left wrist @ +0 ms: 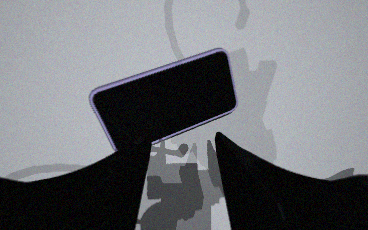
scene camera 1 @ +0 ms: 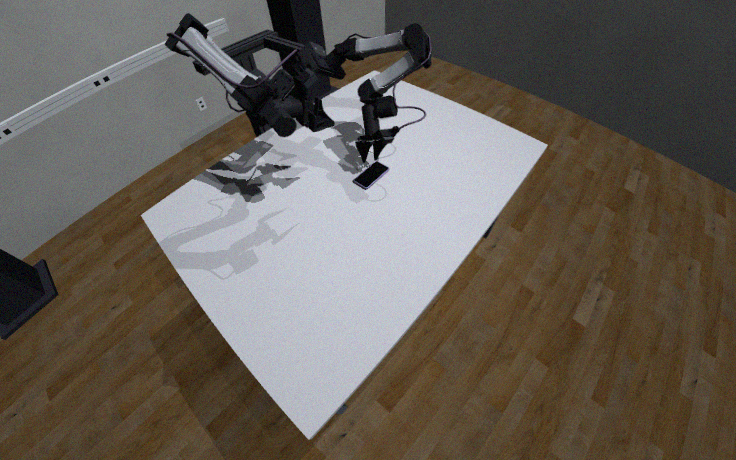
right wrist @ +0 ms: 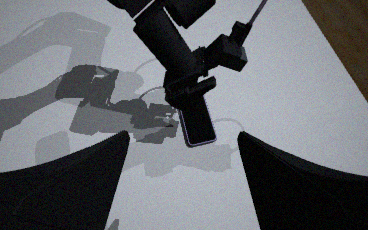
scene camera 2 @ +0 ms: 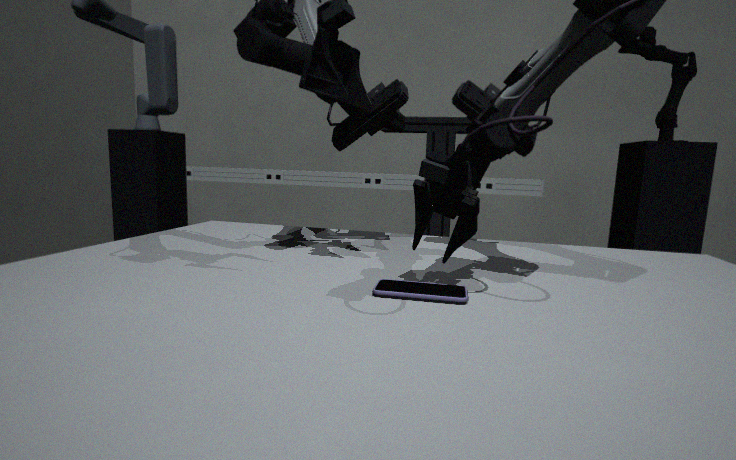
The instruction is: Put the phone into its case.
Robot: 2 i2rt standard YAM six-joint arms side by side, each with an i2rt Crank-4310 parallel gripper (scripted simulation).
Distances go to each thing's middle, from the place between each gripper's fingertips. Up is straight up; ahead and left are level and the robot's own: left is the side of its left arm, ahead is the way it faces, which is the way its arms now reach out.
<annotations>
Right now the phone (scene camera 2: 384, 285) is 6 cm below my left hand (scene camera 2: 427, 255), 2 cm ahead of it and 1 cm to the right of it.
My right gripper (scene camera 2: 360, 103) is now 310 mm above the phone, 130 mm to the right of it and 70 mm short of it.
</annotations>
